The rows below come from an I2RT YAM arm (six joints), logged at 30 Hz.
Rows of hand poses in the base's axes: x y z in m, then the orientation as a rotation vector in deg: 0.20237 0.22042 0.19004 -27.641 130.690 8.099; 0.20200 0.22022 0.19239 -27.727 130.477 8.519; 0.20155 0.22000 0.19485 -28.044 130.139 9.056; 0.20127 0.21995 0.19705 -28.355 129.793 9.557; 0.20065 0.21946 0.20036 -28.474 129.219 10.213; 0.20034 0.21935 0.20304 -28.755 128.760 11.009; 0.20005 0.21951 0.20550 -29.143 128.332 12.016; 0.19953 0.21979 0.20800 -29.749 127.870 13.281; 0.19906 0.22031 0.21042 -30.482 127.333 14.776; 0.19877 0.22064 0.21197 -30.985 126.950 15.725
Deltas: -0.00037 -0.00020 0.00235 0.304 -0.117 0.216; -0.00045 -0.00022 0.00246 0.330 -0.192 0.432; -0.00028 -0.00005 0.00220 0.309 -0.206 0.418; -0.00062 -0.00049 0.00331 0.527 -0.409 0.355; -0.00031 -0.00011 0.00268 0.546 -0.252 0.506; -0.00029 0.00016 0.00246 0.648 -0.163 0.649; -0.00052 0.00028 0.00250 0.755 -0.113 0.896; -0.00047 0.00052 0.00242 0.882 -0.109 1.073; -0.00029 0.00033 0.00155 0.555 -0.099 0.714
